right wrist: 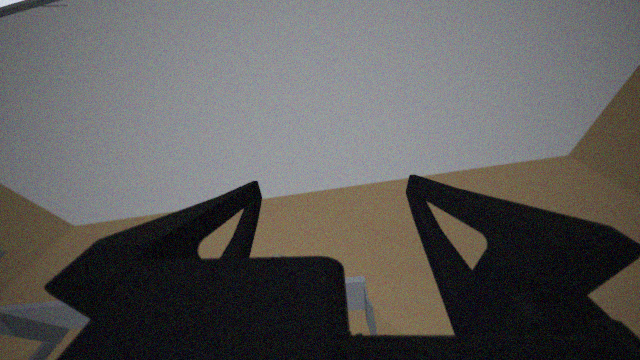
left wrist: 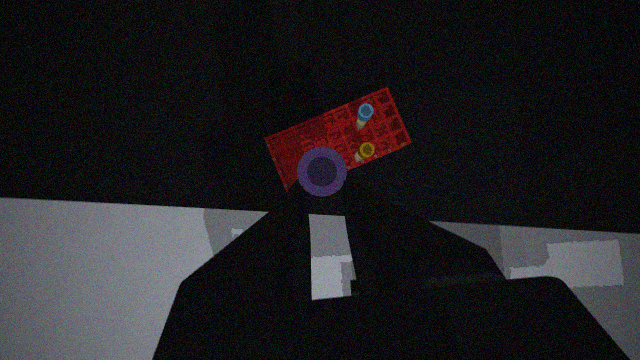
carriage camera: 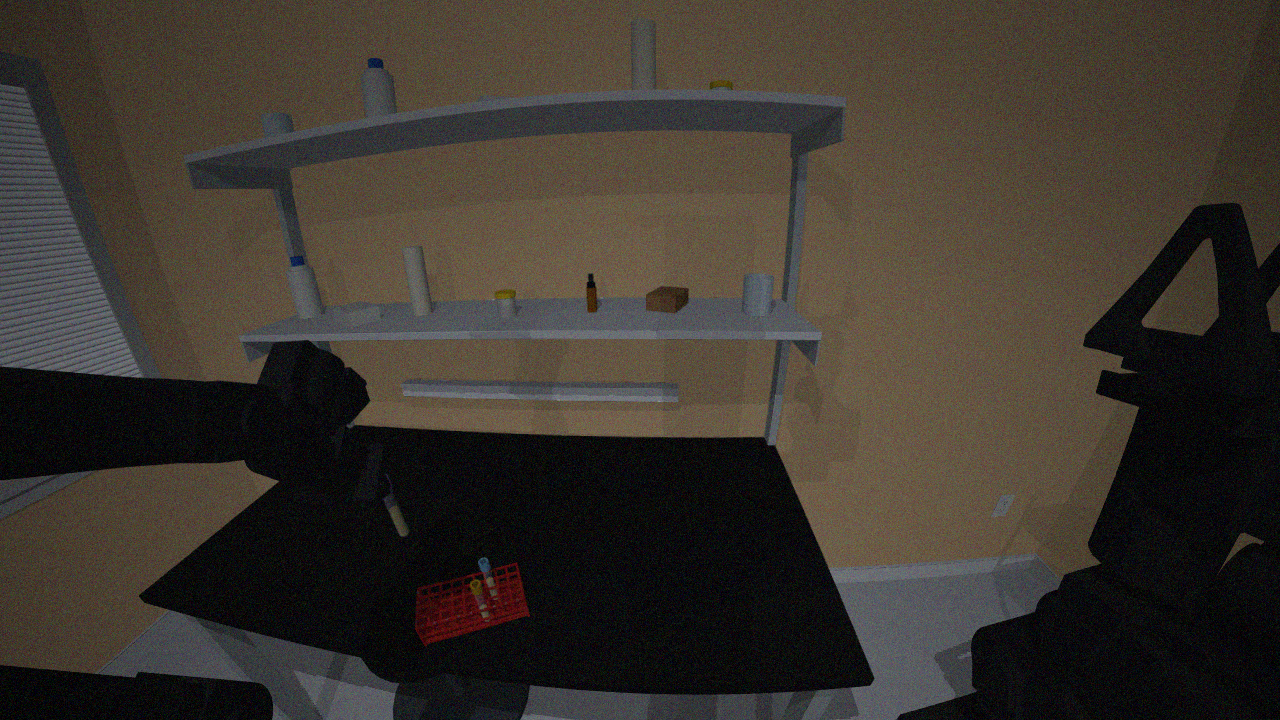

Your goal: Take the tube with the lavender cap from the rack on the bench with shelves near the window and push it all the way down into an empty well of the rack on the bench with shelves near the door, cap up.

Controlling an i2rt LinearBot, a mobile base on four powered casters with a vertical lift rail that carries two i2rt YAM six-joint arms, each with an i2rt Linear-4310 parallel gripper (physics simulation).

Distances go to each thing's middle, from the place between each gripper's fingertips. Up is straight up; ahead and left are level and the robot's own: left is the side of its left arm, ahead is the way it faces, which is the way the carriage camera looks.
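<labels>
Relative to the red rack (carriage camera: pixel 445 617), my right gripper is 690 mm above it, 350 mm short of it and 610 mm to the right of it.
As for my left hand, it is 340 mm above the red rack, and it is also 30 mm to the left of the rack and 70 mm short of it.
</labels>
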